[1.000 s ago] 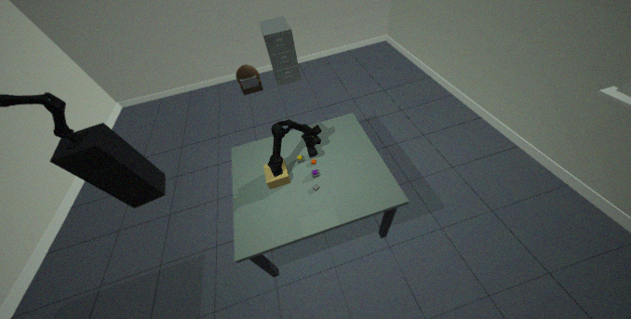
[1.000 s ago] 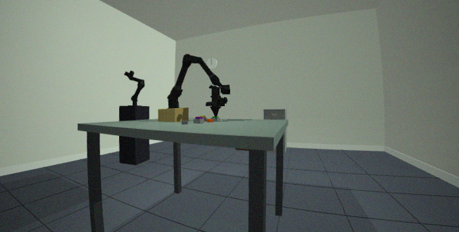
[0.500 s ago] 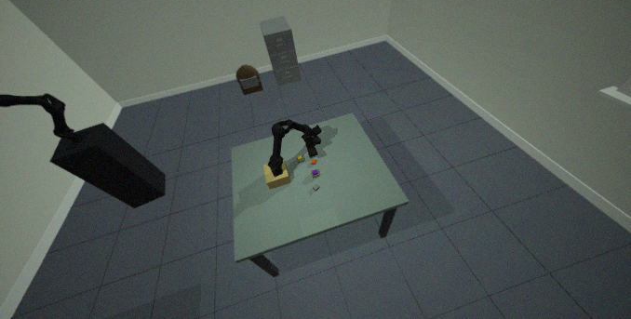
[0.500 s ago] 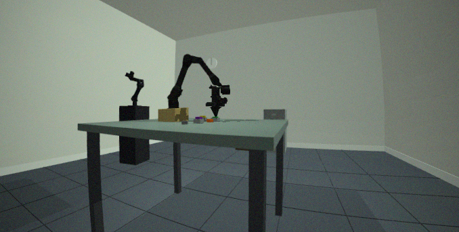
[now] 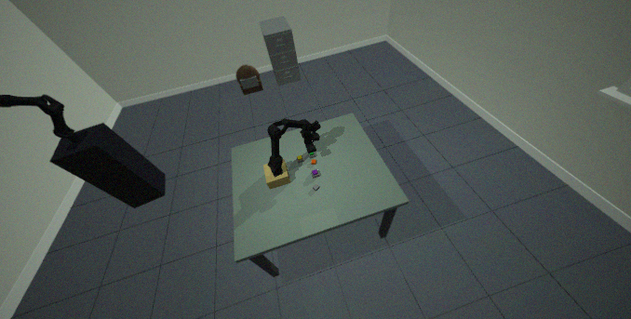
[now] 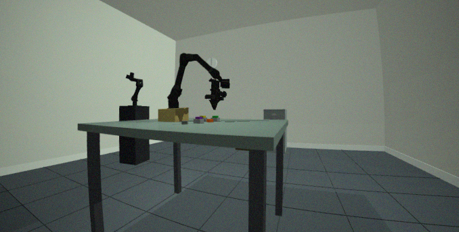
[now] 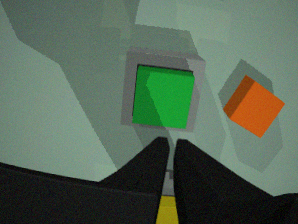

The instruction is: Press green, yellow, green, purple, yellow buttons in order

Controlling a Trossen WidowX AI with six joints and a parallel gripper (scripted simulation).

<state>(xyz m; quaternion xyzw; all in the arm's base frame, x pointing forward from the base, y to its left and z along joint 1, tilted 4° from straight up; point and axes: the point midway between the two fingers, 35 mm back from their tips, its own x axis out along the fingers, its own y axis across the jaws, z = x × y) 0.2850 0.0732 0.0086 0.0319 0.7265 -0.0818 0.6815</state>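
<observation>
My gripper tip is 1 cm short of the green button and 5 cm above it. Also, from my gripper tip: purple button: 5 cm behind, 17 cm to the right, 5 cm below; orange block: 1 cm behind, 7 cm to the right, 7 cm below; yellow button: 9 cm behind, 1 cm to the left, 5 cm below.
</observation>
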